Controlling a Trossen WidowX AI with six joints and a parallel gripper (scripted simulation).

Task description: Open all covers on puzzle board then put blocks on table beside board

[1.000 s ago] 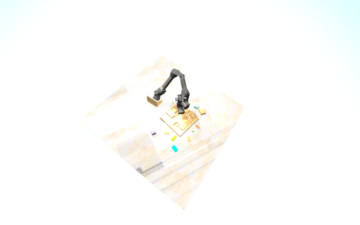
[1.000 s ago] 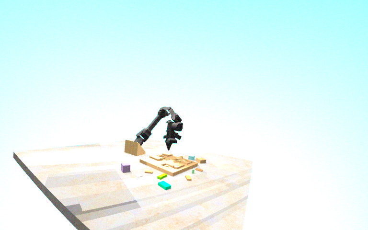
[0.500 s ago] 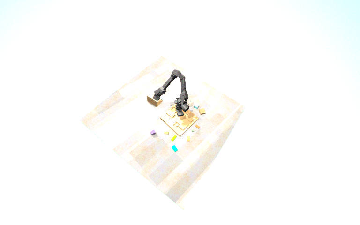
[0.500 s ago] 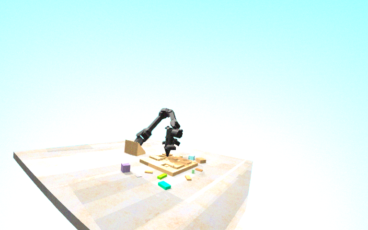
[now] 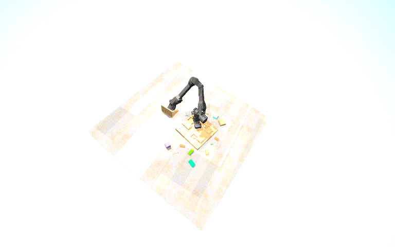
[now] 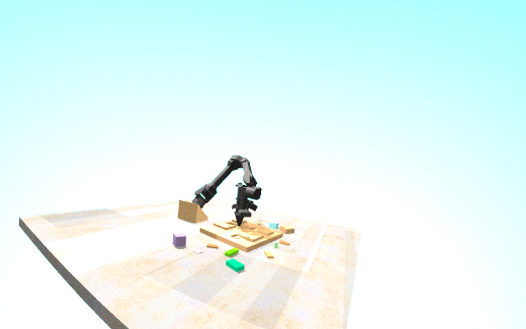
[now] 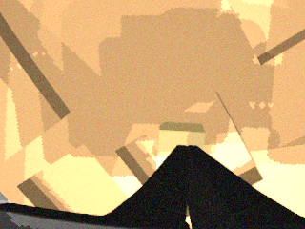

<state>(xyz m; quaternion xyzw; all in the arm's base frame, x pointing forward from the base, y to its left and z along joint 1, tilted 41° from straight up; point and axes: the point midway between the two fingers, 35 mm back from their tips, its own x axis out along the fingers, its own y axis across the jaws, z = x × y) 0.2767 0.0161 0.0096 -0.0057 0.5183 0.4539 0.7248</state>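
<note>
My gripper tip is 4 cm short of the tan puzzle board and 2 cm to the left of it. The rest, counted from my gripper tip: light cyan block 13 cm ahead, 20 cm to the left, 1 cm below; purple cube 10 cm behind, 33 cm to the right; bright green bar 11 cm ahead, 26 cm to the right, 2 cm below.
</note>
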